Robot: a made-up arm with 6 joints.
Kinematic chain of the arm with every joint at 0, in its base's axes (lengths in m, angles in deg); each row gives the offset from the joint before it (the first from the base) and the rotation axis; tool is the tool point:
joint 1: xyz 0 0 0.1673 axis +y
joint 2: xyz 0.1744 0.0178 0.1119 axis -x
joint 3: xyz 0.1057 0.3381 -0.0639 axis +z
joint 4: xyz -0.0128 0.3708 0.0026 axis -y
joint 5: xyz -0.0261 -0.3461 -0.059 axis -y
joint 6: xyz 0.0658 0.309 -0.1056 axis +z
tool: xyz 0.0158 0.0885 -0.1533
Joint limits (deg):
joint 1: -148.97..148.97
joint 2: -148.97..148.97
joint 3: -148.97..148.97
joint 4: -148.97..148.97
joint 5: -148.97..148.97
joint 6: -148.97..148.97
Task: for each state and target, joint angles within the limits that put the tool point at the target. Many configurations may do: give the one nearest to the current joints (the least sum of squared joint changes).
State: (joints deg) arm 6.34 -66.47 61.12 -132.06 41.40 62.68
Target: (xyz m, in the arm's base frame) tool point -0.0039 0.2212 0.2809
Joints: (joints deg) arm 27.03 -74.41 97.54 -106.55 63.95 75.55
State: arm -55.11 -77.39 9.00 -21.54 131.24 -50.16
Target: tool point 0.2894 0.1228 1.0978
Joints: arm -15.73 -82.31 -6.28 -31.76 113.52 -32.33
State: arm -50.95 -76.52 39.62 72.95 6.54 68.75
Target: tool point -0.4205 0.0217 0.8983
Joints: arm -30.45 -91.25 72.58 86.22 22.61 71.11
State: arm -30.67 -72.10 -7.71 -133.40 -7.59 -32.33
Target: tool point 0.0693 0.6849 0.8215
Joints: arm -8.44 -38.22 -27.35 -121.31 3.78 -31.78
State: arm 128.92 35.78 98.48 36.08 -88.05 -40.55
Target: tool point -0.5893 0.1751 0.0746
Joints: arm 80.08 44.19 63.00 57.29 -69.49 -48.48
